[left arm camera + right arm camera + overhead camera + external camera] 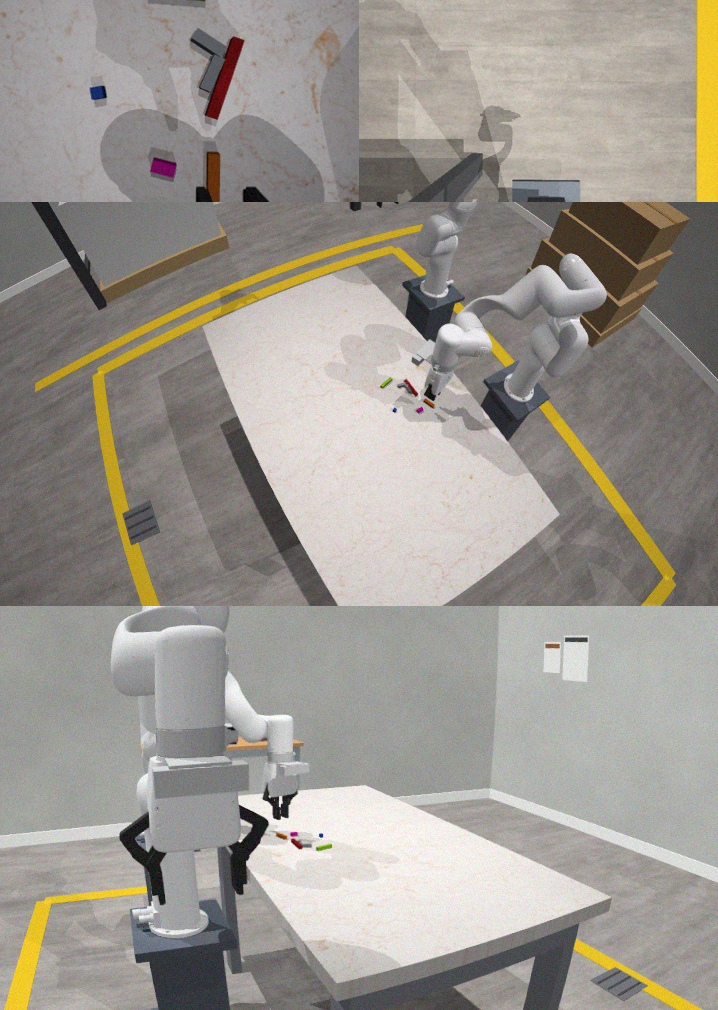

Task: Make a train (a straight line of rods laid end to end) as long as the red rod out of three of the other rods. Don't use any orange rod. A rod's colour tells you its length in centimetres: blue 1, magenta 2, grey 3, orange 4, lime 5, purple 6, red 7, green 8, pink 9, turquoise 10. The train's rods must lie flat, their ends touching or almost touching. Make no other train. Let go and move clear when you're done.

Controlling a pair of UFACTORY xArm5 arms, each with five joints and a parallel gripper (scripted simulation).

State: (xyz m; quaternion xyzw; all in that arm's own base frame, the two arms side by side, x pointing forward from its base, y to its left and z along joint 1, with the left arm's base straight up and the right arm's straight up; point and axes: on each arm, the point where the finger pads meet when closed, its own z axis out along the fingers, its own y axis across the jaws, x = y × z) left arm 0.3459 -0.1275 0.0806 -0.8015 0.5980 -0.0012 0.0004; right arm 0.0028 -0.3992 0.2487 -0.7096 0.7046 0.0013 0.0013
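Note:
My left gripper is now 120 mm short of the blue rod, 80 mm above it and 30 mm to the left of it. Round my left hand: orange rod: 80 mm below; red rod: 90 mm to the right, 80 mm below, 20 mm ahead; magenta rod: 80 mm below, 40 mm ahead.

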